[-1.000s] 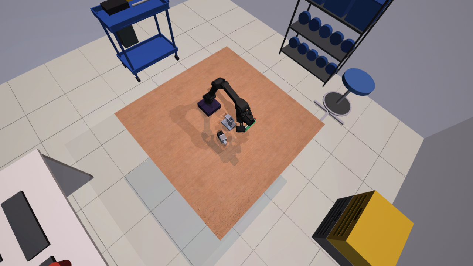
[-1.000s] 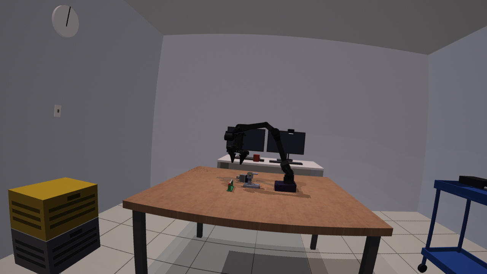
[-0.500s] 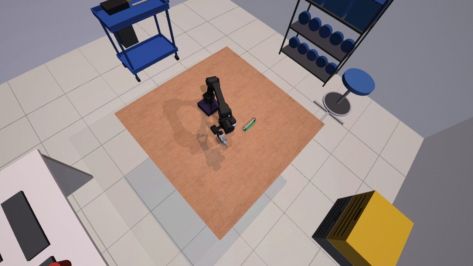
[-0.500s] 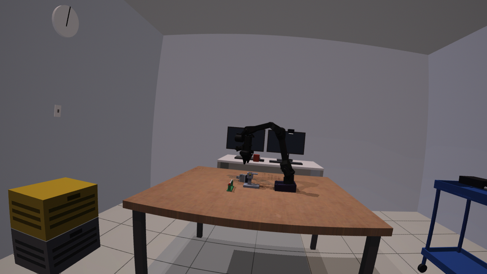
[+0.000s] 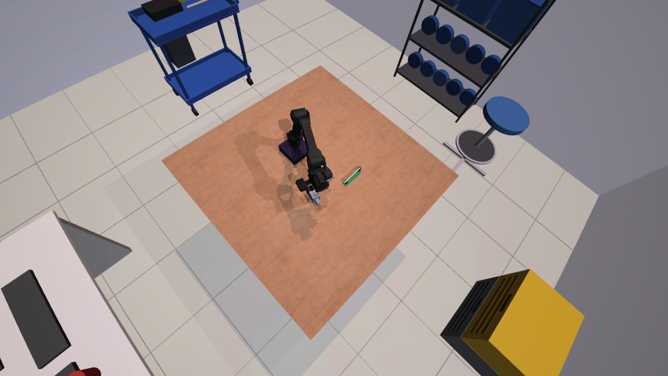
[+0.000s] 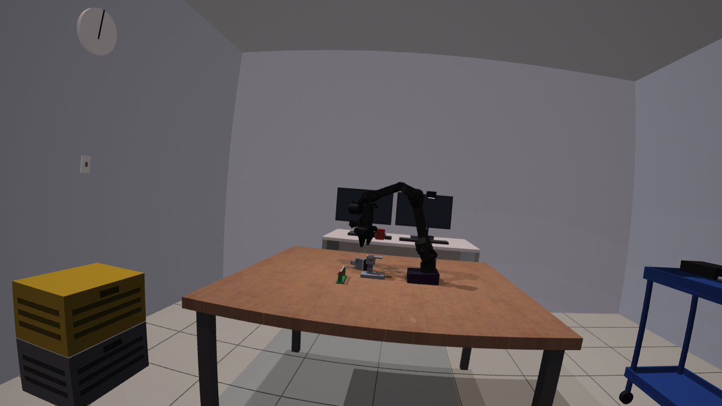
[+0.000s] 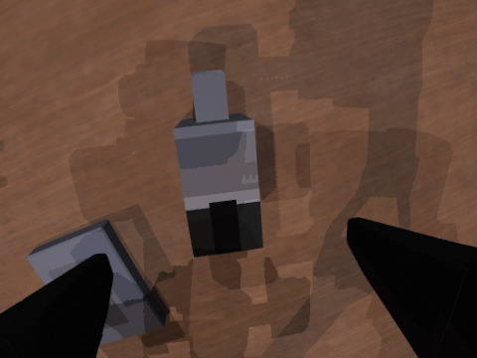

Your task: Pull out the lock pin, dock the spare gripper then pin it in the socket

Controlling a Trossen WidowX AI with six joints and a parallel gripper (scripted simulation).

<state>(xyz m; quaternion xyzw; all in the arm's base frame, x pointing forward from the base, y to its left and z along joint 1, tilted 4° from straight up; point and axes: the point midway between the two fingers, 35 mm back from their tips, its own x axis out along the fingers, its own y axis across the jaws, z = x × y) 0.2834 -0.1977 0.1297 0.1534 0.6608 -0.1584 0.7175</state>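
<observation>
My gripper tip is 100 mm above the spare gripper, 10 mm to the left of it and 10 mm short of it. Also, from my gripper tip: grey mount (150 mm to the left, 70 mm below, 30 mm behind); then green pin cradle (240 mm to the left, 120 mm ahead, 100 mm below).
</observation>
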